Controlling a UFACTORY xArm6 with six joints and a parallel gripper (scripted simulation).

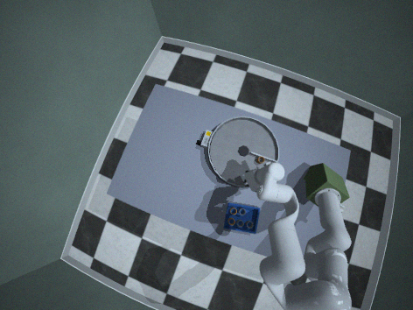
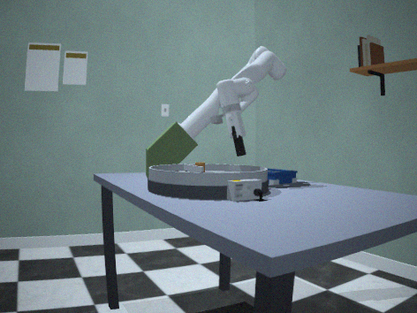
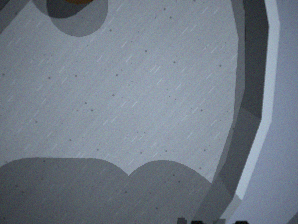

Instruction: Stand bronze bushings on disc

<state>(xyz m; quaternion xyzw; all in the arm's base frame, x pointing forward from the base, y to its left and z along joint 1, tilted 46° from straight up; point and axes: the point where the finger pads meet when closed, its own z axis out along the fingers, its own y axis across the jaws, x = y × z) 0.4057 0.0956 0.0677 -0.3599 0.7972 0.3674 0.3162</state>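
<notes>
Now: hand 180 mm to the right of the blue crate, 110 mm above it and 80 mm past it. From my hand the other things lie so: round turntable disc 170 mm to the right, 90 mm below, 90 mm ahead; turntable 160 mm to the right, 110 mm ahead, 90 mm below.
</notes>
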